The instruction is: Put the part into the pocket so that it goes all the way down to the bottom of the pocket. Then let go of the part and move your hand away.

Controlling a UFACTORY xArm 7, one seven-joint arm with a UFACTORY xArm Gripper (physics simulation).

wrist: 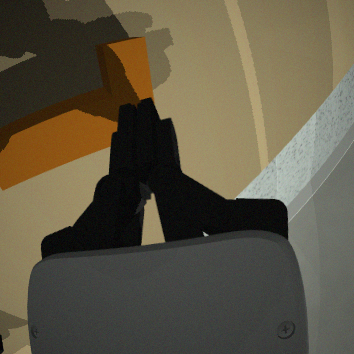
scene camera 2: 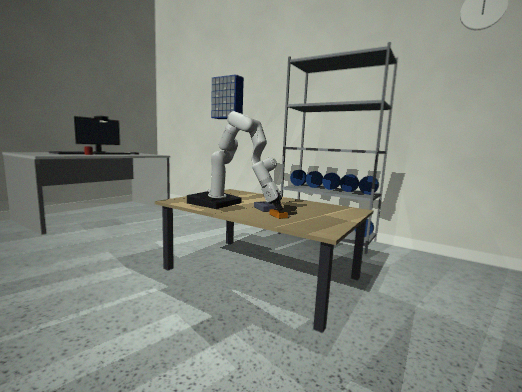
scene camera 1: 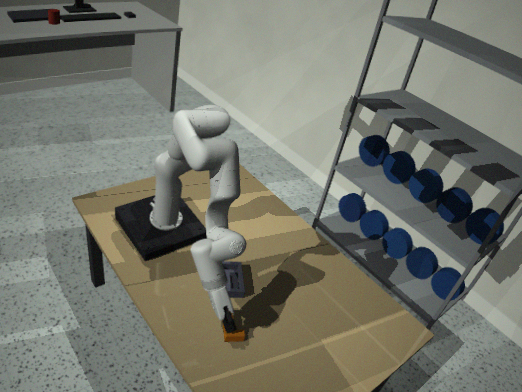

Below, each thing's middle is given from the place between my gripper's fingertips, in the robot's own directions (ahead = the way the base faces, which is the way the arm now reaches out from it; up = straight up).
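Relative to the orange L-shaped part (wrist: 82,124), my gripper is 30 mm past it, 30 mm to the right of it and 30 mm above it.
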